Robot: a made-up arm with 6 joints. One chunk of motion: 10 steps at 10 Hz.
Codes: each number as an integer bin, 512 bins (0 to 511) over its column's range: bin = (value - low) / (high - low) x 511, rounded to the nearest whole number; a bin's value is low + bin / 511 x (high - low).
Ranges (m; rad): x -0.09..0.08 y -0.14..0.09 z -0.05..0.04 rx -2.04..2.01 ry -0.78..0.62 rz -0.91..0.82
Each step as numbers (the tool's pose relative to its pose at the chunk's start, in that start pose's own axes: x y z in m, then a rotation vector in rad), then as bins.
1 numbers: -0.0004 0.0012 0.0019 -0.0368 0.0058 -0.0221
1 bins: 269 314 295 253 287 262
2 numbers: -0.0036 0.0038 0.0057 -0.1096 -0.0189 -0.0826
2 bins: 260 319 316 244 278 244
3 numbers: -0.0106 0.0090 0.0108 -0.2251 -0.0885 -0.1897
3 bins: 239 331 345 229 252 213
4 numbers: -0.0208 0.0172 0.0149 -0.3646 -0.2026 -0.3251
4 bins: 208 349 368 211 211 173
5 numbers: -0.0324 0.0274 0.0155 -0.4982 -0.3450 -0.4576
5 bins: 173 372 372 195 159 134
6 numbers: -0.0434 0.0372 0.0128 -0.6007 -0.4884 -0.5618
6 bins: 140 394 357 182 106 103
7 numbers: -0.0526 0.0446 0.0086 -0.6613 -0.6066 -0.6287
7 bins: 112 410 333 174 63 83
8 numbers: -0.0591 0.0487 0.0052 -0.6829 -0.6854 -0.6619
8 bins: 93 419 313 171 35 73
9 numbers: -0.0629 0.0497 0.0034 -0.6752 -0.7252 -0.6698
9 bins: 81 421 303 172 20 71
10 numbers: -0.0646 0.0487 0.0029 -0.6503 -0.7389 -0.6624
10 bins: 76 419 300 175 15 73
